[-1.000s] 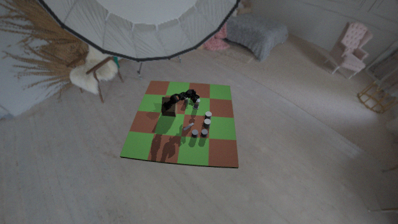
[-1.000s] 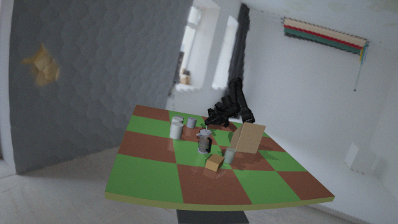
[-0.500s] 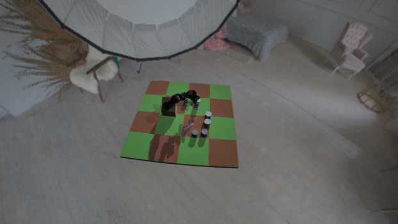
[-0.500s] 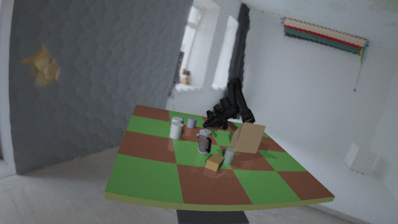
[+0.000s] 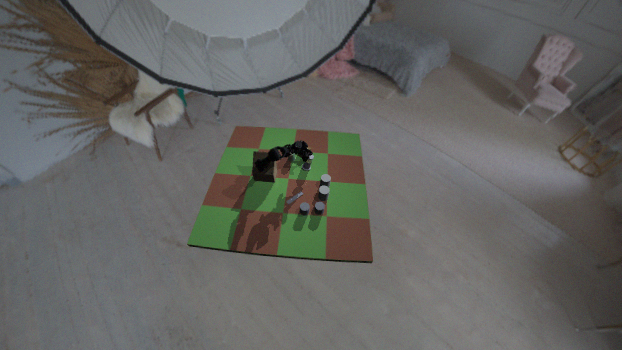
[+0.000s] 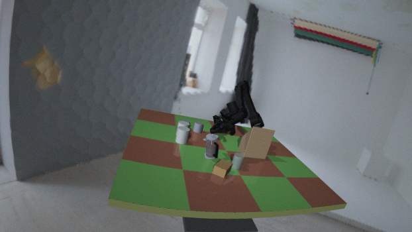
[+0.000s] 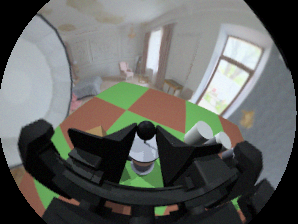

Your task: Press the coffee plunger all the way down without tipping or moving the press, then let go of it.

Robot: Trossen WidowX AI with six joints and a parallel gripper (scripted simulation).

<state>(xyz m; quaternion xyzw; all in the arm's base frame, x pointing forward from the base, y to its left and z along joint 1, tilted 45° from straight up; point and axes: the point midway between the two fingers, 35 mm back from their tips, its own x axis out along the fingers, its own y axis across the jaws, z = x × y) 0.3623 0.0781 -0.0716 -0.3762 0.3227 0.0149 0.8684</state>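
Right now my gripper tip is 3 cm past the coffee press, 1 cm to the right of it and 8 cm above it. Also, from my gripper tip: flat bar (13 cm behind, 32 cm to the right, 17 cm below); tan cube (6 cm behind, 16 cm to the left, 15 cm below).
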